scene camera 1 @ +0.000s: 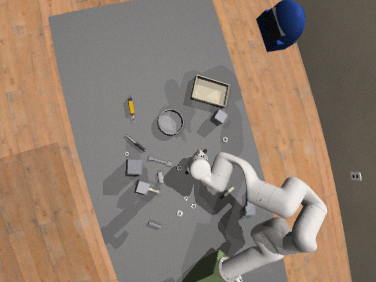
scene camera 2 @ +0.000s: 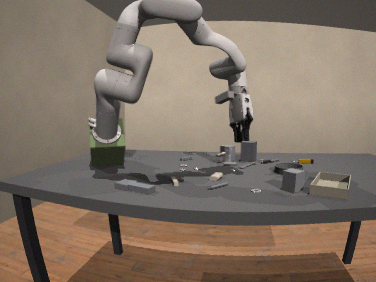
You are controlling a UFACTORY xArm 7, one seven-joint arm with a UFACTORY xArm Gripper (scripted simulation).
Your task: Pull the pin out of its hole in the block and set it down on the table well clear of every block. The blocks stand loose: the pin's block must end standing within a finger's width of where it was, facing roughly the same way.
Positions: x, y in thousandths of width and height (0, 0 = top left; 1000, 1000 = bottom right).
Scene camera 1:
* cream tray: 555, 317
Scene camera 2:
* my gripper: 642, 502
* cream tray: 866, 654
